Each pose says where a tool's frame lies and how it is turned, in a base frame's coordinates. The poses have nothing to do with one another.
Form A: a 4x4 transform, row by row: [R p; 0 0 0 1], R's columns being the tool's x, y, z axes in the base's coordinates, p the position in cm. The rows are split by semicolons.
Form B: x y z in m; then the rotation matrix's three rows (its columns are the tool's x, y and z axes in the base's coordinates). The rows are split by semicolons. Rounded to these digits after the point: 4 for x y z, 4 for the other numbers.
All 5 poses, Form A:
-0.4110 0.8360 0.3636 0.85; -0.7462 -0.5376 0.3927 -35.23; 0.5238 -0.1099 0.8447 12.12; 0 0 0 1
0.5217 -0.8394 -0.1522 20.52; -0.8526 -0.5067 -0.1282 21.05; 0.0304 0.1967 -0.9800 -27.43; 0 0 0 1
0.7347 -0.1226 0.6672 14.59; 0.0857 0.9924 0.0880 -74.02; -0.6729 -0.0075 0.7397 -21.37; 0 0 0 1
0.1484 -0.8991 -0.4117 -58.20; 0.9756 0.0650 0.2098 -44.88; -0.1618 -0.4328 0.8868 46.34; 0 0 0 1
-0.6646 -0.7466 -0.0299 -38.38; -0.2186 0.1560 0.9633 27.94; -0.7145 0.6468 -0.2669 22.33; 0 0 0 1
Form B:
0.0085 -0.3523 0.1212; -0.4110 0.8360 0.3636; -0.7462 -0.5376 0.3927; 0.5238 -0.1099 0.8447
0.2052 0.2105 -0.2743; 0.5217 -0.8394 -0.1522; -0.8526 -0.5067 -0.1282; 0.0304 0.1967 -0.9800
0.1459 -0.7402 -0.2137; 0.7347 -0.1226 0.6672; 0.0857 0.9924 0.0880; -0.6729 -0.0075 0.7397
-0.5820 -0.4488 0.4634; 0.1484 -0.8991 -0.4117; 0.9756 0.0650 0.2098; -0.1618 -0.4328 0.8868
-0.3838 0.2794 0.2233; -0.6646 -0.7466 -0.0299; -0.2186 0.1560 0.9633; -0.7145 0.6468 -0.2669

